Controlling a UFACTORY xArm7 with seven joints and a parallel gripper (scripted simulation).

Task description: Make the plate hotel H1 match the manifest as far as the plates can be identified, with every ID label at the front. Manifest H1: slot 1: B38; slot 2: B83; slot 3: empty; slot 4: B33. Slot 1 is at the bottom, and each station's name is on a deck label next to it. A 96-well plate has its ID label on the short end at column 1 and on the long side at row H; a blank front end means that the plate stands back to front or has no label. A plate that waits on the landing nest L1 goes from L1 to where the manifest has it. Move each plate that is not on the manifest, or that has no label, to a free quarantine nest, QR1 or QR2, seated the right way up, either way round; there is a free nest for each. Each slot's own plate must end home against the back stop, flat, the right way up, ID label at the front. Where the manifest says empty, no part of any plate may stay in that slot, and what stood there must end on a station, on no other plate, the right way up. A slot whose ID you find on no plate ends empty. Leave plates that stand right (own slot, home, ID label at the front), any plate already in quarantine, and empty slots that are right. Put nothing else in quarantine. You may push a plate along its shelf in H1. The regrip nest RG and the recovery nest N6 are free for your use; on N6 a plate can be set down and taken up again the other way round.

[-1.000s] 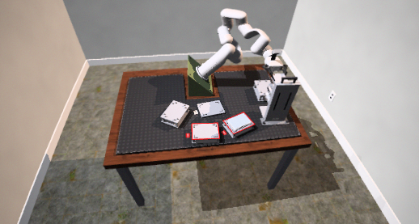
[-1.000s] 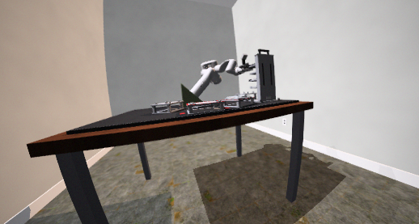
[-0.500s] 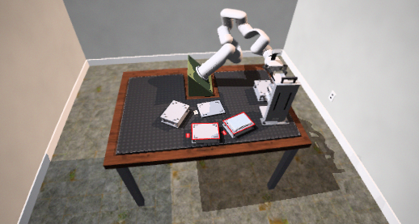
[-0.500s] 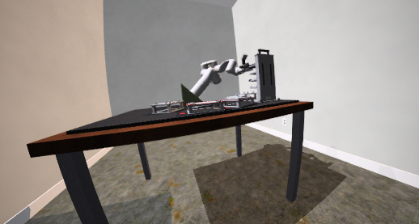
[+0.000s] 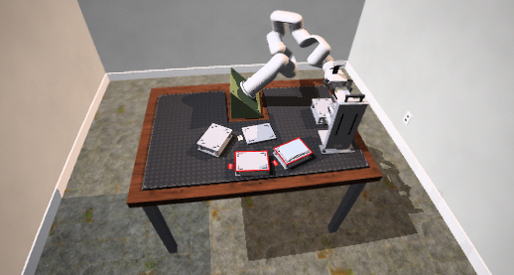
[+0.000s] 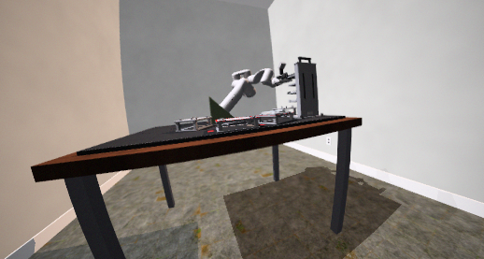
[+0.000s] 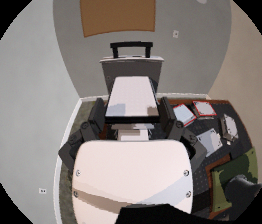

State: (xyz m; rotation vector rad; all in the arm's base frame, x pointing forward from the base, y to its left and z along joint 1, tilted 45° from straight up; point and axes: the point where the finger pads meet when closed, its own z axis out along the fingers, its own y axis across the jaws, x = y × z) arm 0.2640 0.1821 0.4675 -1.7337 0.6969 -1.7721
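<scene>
The plate lies 50 mm ahead of my hand and 20 mm below it. Round my hand: H1 deck label (280 mm below, 100 mm to the left); QR1 deck label (340 mm to the right, 280 mm below, 230 mm ahead).
</scene>
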